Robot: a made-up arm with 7 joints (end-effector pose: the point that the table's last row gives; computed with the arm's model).
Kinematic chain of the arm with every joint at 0, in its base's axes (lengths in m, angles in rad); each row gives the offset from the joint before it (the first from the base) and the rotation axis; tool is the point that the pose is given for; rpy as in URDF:
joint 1: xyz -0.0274 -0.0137 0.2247 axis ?
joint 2: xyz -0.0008 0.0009 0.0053 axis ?
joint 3: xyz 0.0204 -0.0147 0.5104 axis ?
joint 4: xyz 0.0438 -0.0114 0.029 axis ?
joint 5: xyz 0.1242 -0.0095 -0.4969 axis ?
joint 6: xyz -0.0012 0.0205 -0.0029 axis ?
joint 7: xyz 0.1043 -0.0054 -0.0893 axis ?
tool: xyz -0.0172 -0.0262 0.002 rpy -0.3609 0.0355 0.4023
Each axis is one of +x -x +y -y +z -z.
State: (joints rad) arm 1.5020 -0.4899 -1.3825 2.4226 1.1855 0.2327 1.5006
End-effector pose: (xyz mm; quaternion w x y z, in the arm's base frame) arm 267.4 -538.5 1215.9 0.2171 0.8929 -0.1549 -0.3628
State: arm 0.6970 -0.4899 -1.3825 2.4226 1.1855 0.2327 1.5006
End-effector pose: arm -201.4 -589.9 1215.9 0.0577 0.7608 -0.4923 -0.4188
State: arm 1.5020 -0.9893 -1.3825 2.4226 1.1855 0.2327 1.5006
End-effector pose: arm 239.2 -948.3 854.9 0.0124 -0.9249 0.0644 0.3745
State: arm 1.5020 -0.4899 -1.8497 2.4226 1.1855 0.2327 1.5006
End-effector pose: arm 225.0 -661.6 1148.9 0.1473 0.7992 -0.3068 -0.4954
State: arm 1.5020 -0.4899 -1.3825 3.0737 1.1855 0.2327 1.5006
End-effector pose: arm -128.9 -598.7 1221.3 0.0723 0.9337 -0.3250 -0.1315
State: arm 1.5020 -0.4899 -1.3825 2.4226 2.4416 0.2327 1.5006
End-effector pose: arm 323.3 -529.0 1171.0 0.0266 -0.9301 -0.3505 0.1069
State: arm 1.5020 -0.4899 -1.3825 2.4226 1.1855 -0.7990 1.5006
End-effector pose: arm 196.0 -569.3 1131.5 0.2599 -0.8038 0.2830 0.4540
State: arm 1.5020 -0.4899 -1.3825 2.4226 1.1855 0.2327 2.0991
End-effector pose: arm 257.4 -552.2 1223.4 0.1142 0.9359 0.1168 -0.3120
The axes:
joint 1: +z
joint 2: +y
joint 3: +z
joint 4: -y
joint 5: -z
joint 6: +y
joint 7: -z

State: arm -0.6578 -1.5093 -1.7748 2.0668 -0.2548 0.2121 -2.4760
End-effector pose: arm -1140.8 232.2 248.2 0.5994 -0.6454 0.3868 -0.2730
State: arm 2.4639 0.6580 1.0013 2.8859 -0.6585 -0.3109 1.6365
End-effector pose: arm -561.7 378.7 1141.0 0.3469 0.8062 0.4130 0.2432
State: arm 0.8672 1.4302 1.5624 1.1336 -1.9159 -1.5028 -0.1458
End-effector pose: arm -81.8 619.5 339.9 0.0690 -0.9166 0.3932 0.0223
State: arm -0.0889 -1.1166 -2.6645 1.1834 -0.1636 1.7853 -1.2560
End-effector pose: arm -577.8 -215.0 -113.5 0.7307 0.3415 -0.4816 -0.3428
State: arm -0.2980 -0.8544 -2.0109 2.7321 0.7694 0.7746 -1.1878
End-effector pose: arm -990.5 119.7 936.4 0.1947 -0.8302 -0.1776 -0.4913
